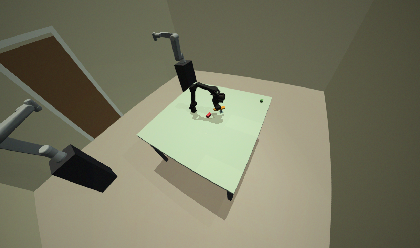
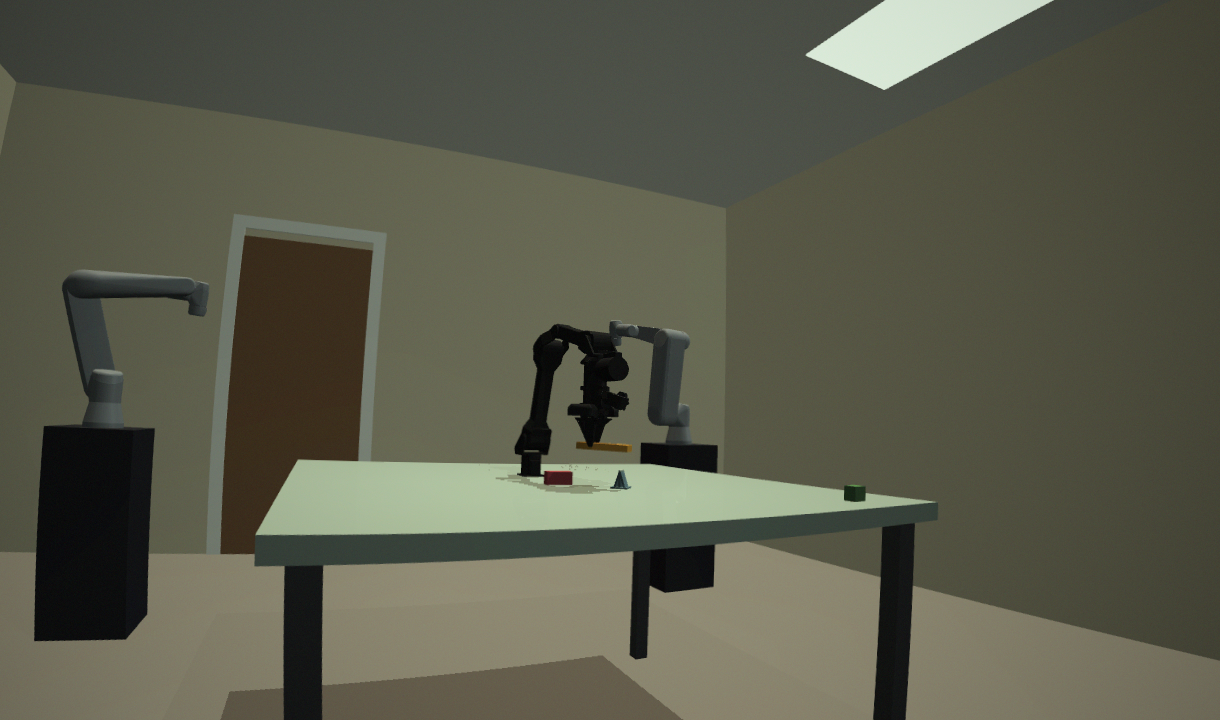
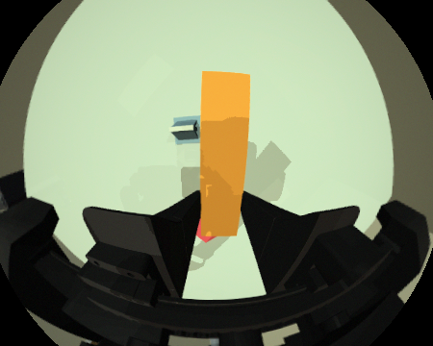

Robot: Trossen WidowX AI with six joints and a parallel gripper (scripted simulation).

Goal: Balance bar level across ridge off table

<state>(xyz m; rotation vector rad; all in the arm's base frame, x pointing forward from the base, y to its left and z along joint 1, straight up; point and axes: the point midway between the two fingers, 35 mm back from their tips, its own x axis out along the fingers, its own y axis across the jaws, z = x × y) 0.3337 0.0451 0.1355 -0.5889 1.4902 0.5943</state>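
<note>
Now: the red block 90 mm behind my gripper tip, 80 mm below it and 50 mm to the right of it. The rest, counted from my gripper tip: orange bar (20 mm to the left, 20 mm ahead); green cube (450 mm to the left, 410 mm ahead, 80 mm below).
</note>
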